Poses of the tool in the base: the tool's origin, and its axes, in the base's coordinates. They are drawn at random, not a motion.
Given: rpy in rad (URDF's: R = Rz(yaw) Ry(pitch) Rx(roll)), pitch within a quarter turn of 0, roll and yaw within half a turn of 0; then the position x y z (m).
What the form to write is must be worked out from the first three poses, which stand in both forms.
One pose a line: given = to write
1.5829 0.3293 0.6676 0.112 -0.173 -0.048 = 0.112 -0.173 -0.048 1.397 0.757 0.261
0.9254 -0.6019 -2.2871 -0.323 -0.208 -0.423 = -0.323 -0.208 -0.423 -0.158 -1.218 -1.768
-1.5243 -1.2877 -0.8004 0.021 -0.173 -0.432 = 0.021 -0.173 -0.432 -1.738 -0.474 -1.557
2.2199 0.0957 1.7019 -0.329 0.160 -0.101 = -0.329 0.160 -0.101 1.504 1.800 0.802
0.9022 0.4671 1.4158 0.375 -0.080 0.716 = 0.375 -0.080 0.716 0.411 0.955 1.085
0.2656 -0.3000 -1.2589 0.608 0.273 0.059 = 0.608 0.273 0.059 0.040 -0.422 -1.202
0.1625 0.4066 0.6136 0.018 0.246 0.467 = 0.018 0.246 0.467 0.031 0.441 0.571
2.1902 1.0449 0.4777 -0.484 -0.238 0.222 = -0.484 -0.238 0.222 1.686 0.982 -0.819
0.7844 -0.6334 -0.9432 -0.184 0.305 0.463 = -0.184 0.305 0.463 0.408 -0.892 -0.620
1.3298 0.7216 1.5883 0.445 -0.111 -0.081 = 0.445 -0.111 -0.081 0.465 1.366 0.839
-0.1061 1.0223 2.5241 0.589 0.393 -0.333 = 0.589 0.393 -0.333 -1.312 0.286 2.293
